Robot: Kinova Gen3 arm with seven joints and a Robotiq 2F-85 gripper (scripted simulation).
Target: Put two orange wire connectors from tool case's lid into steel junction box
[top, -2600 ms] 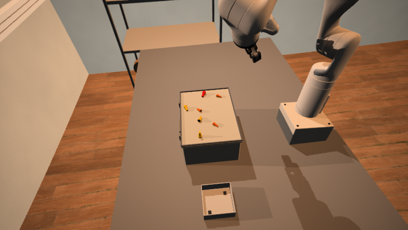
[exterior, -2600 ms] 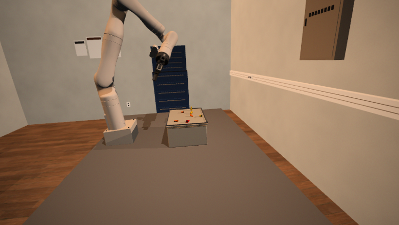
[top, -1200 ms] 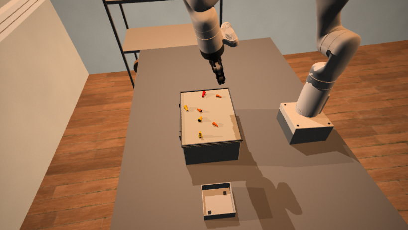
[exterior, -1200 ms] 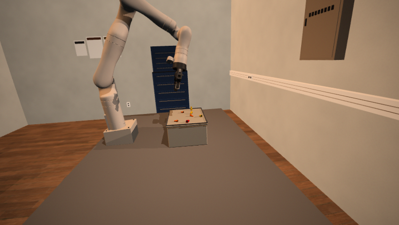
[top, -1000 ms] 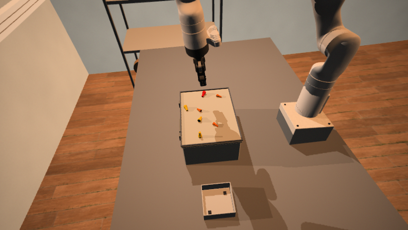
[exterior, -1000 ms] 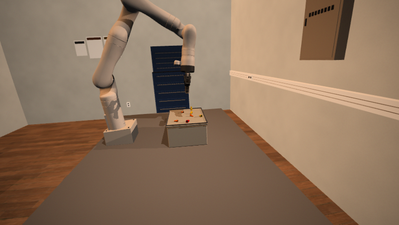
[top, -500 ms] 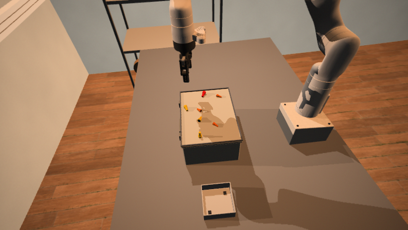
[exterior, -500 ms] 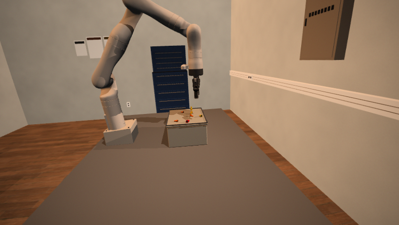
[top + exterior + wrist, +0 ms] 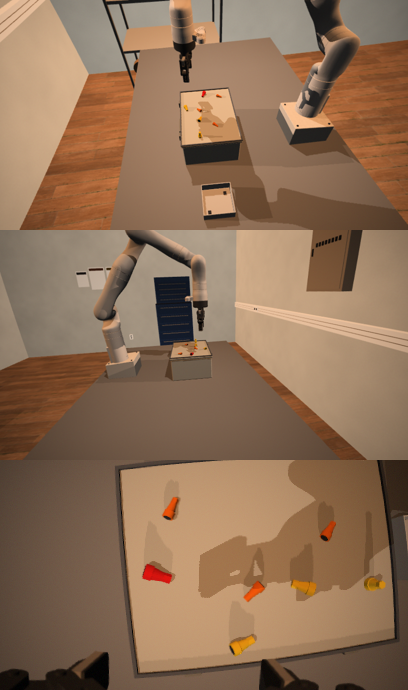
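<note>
My gripper is now 130 mm above the red connector, 60 mm past it and 20 mm to the left of it. The rest, counted from my hand: tool case 170 mm below, 100 mm to the left, 50 mm behind.
</note>
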